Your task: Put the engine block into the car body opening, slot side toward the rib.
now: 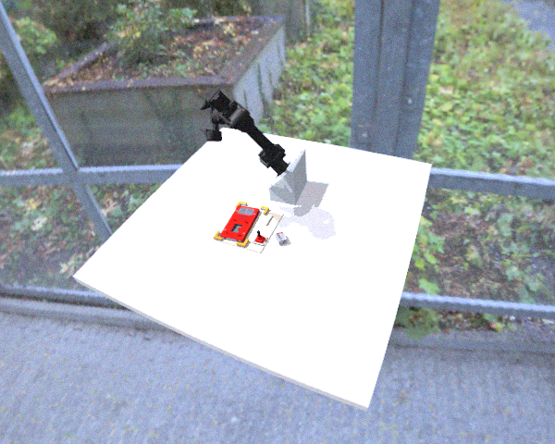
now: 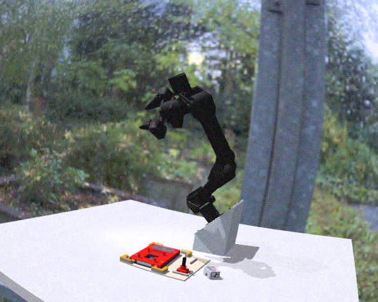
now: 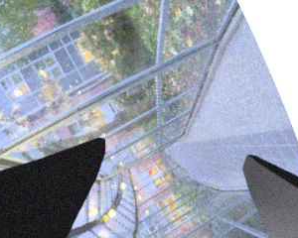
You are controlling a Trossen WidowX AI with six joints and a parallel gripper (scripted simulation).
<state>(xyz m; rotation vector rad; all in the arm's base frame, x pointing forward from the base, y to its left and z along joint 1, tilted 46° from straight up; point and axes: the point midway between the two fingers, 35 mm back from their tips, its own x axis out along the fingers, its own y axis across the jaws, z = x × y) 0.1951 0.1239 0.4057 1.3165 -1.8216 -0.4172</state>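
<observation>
Right now my gripper tip is 45 cm above the small grey engine block, 36 cm to the right of it and 11 cm short of it.
</observation>
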